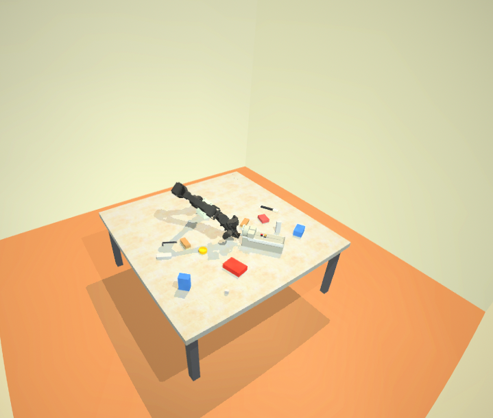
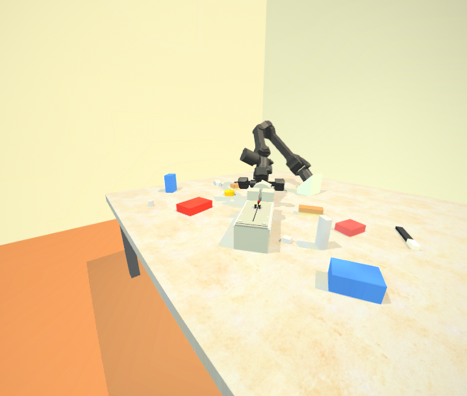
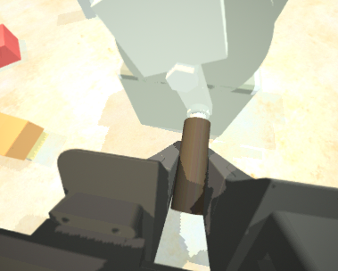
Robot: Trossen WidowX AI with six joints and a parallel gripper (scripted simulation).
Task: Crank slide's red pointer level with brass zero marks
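My gripper tip is 4 cm below the crank. Also, from my gripper tip: brown crank handle 3 cm above, 1 cm to the right, 1 cm behind; red pointer 11 cm ahead, 10 cm to the left, 5 cm above; yellow disc 25 cm to the right, 4 cm behind, 3 cm below.
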